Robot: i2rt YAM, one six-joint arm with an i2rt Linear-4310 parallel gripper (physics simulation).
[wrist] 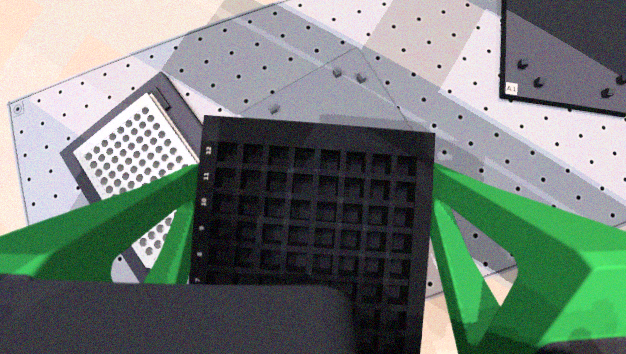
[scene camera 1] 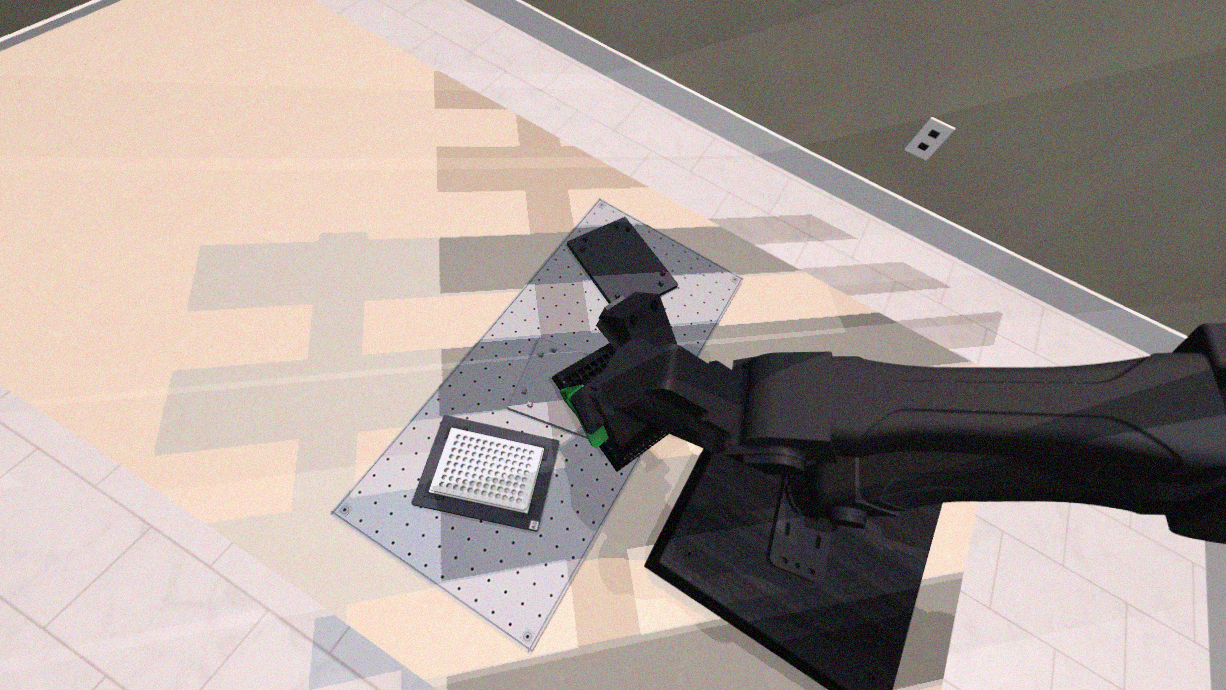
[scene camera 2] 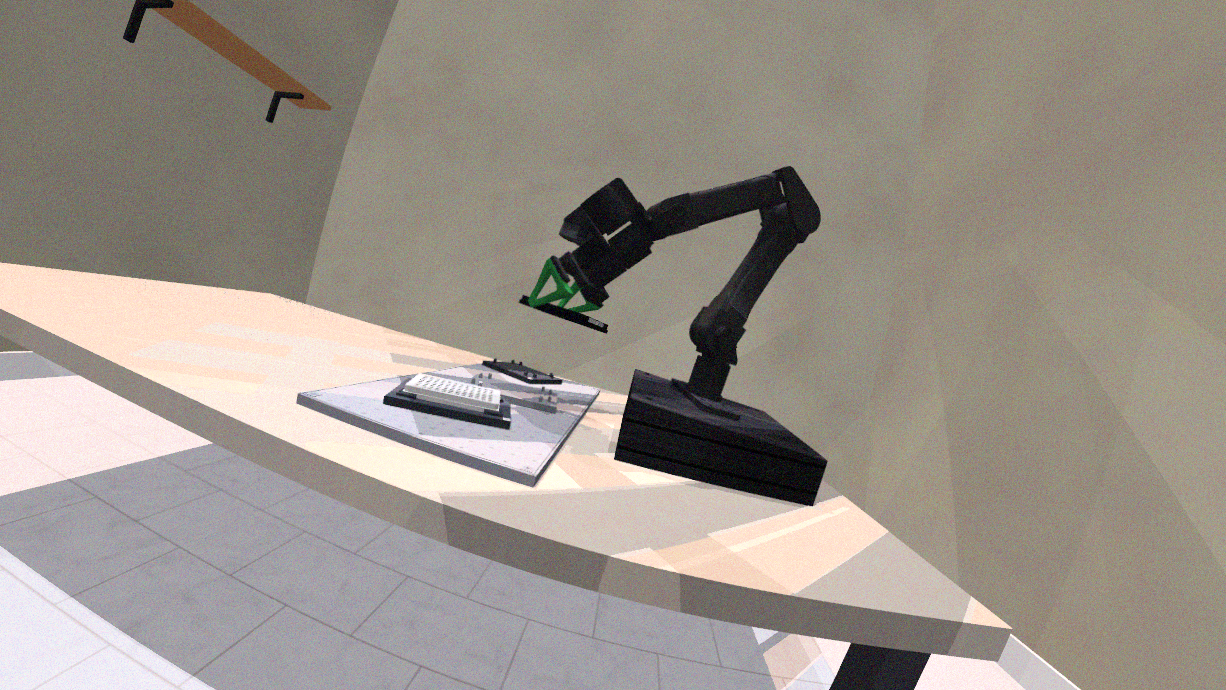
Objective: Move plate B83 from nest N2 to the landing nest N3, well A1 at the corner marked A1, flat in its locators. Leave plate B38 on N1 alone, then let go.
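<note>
Black plate B83 is held in the air above the board. My gripper has its green fingers shut on the plate's two long sides; row numbers 12 to 7 show along its left side in the wrist view. Grey nest N2 lies below, partly hidden, with bare locators. Dark landing nest N3 has no plate on it; its A1 label shows at upper right in the wrist view. White plate B38 sits on nest N1.
The nests stand on a perforated board on the table. The arm's black base box stands beside the board. A wall shelf hangs far behind.
</note>
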